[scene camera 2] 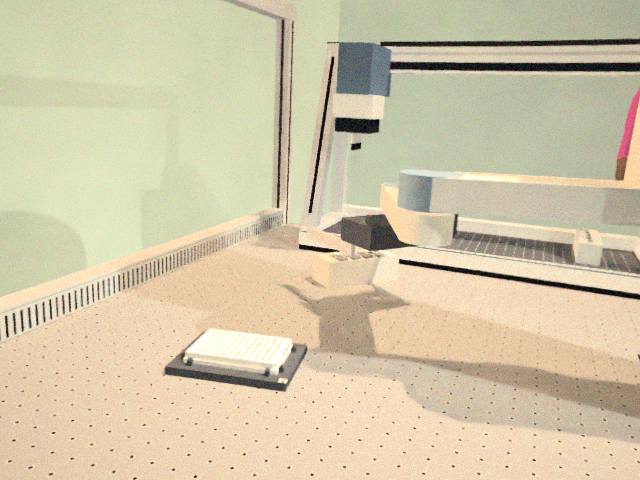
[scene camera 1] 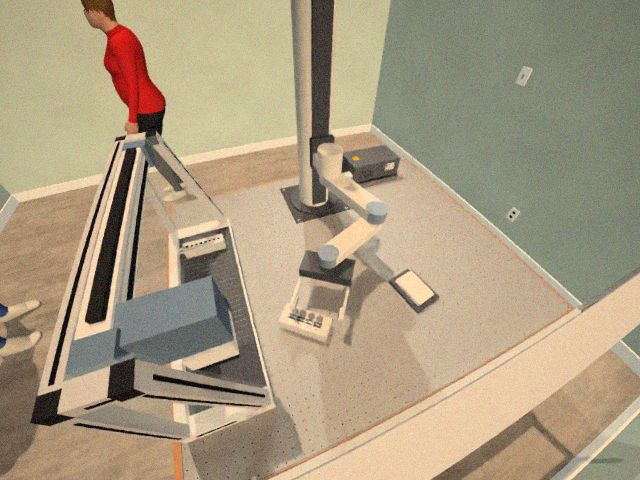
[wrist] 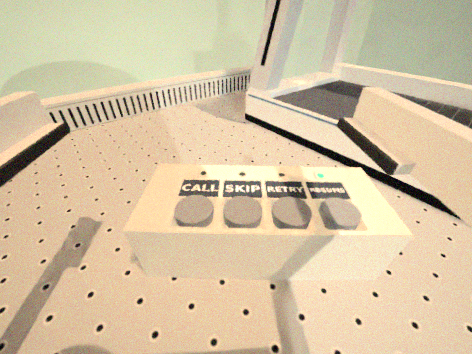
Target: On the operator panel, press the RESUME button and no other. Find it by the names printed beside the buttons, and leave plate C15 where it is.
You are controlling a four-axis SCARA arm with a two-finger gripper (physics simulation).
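Frame: origin at the arm's base, x ahead, y left, z up, level; metres.
Seen in the pictures: gripper, fingertip midpoint: (scene camera 1: pixel 315 313) (wrist: pixel 205 108); arm's base, link origin: (scene camera 1: pixel 314 200).
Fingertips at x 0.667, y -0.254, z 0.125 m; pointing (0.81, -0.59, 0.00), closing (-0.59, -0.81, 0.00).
Pixels of each thing's top centre, then the offset from my fingertips to it. "pt": a spot on its surface instead.
- cream operator panel, top centre: (wrist: pixel 264 190) (scene camera 2: pixel 356 253) (scene camera 1: pixel 305 319) dx -0.020, dy -0.029, dz -0.057 m
- CALL, top centre: (wrist: pixel 193 208) dx -0.004, dy +0.017, dz -0.057 m
- SKIP, top centre: (wrist: pixel 242 209) dx -0.024, dy -0.006, dz -0.057 m
- RETRY, top centre: (wrist: pixel 292 210) dx -0.044, dy -0.029, dz -0.057 m
- RESUME, top centre: (wrist: pixel 340 210) dx -0.063, dy -0.051, dz -0.057 m
- small green lamp, top centre: (wrist: pixel 320 175) dx -0.034, dy -0.077, dz -0.059 m
- white plate, top centre: (scene camera 2: pixel 240 345) (scene camera 1: pixel 415 286) dx +0.002, dy +0.414, dz -0.086 m
- dark holder, top centre: (scene camera 2: pixel 240 348) (scene camera 1: pixel 414 287) dx +0.002, dy +0.414, dz -0.091 m
- framed gantry machine with a blue head, surface spot: (scene camera 1: pixel 173 315) pt dx +0.087, dy -0.277, dz +0.375 m
- cream block, surface spot: (scene camera 2: pixel 588 248) pt dx -0.459, dy -0.232, dz -0.029 m
- dark grey box, surface spot: (scene camera 1: pixel 371 166) pt dx -0.702, dy +0.611, dz -0.012 m
The cream operator panel (scene camera 1: pixel 305 330) (scene camera 2: pixel 343 272) (wrist: pixel 260 255) stands on the perforated table. In the wrist view its grey buttons read, left to right, CALL (wrist: pixel 193 212), SKIP (wrist: pixel 242 212), RETRY (wrist: pixel 291 212) and RESUME (wrist: pixel 340 214). A small green lamp (wrist: pixel 320 175) is lit above the RESUME label. My gripper (scene camera 1: pixel 317 310) (wrist: pixel 205 108) is open and empty, its fingers wide apart near the panel; their exact height over it is unclear. A white plate (scene camera 1: pixel 415 287) (scene camera 2: pixel 237 348) lies in a dark holder (scene camera 2: pixel 222 376), apart from the panel; its name is not readable.
A framed gantry machine with a blue head (scene camera 1: pixel 173 315) (scene camera 2: pixel 361 69) stands beside the panel. A cream block (scene camera 1: pixel 202 245) (scene camera 2: pixel 588 248) is on its dark deck. A dark grey box (scene camera 1: pixel 371 166) lies behind my arm's column (scene camera 1: pixel 305 103). A person in red (scene camera 1: pixel 129 72) stands beyond the gantry.
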